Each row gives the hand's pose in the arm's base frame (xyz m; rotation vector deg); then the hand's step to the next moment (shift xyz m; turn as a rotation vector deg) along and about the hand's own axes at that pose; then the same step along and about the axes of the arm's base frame.
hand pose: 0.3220 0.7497 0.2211 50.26 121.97 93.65
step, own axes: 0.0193 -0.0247 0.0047 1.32 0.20 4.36
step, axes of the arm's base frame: -0.0188 0.0119 -0.0226 1.61 4.16 -0.95
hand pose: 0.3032 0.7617 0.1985 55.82 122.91 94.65
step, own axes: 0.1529 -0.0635 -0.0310 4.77 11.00 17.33
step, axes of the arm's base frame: -0.1530 0.0674 -0.0205 10.27 17.52 5.62
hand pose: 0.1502 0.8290 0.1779 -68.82 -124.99 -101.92
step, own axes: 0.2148 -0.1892 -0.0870 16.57 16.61 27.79
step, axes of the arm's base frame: -0.2972 0.0317 -0.0122 9.69 32.65 12.77
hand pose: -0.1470 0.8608 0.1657 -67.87 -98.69 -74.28
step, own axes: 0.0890 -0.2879 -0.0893 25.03 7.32 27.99
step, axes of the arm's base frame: -0.3014 -0.0891 0.0033 -2.04 34.22 16.99
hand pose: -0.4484 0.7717 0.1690 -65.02 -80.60 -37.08
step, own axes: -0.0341 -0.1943 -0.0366 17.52 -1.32 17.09
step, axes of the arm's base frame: -0.1634 -0.1150 0.0179 -6.16 19.29 13.81
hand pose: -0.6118 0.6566 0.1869 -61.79 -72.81 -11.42
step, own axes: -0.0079 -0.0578 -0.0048 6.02 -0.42 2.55
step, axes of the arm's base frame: -0.0375 -0.0373 0.0250 0.12 4.19 5.03
